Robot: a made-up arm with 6 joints. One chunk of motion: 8 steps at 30 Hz.
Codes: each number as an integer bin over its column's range. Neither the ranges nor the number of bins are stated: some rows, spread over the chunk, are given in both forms.
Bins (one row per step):
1: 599 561 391 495 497 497
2: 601 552 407 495 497 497
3: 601 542 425 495 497 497
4: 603 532 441 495 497 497
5: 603 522 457 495 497 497
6: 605 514 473 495 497 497
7: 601 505 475 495 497 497
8: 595 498 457 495 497 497
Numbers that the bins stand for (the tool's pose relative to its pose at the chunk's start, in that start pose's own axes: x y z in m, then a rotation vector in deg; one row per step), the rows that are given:
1: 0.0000 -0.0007 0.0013 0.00 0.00 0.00
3: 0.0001 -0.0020 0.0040 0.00 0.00 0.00
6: 0.0003 -0.0040 0.0079 0.00 0.00 0.00
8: -0.0002 -0.0051 0.0066 0.00 0.00 0.00
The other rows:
2: 0.0001 -0.0013 0.0026 0.00 0.00 0.00
4: 0.0002 -0.0027 0.0053 0.00 0.00 0.00
5: 0.0002 -0.0034 0.0066 0.00 0.00 0.00
7: 0.0001 -0.0046 0.0080 0.00 0.00 0.00

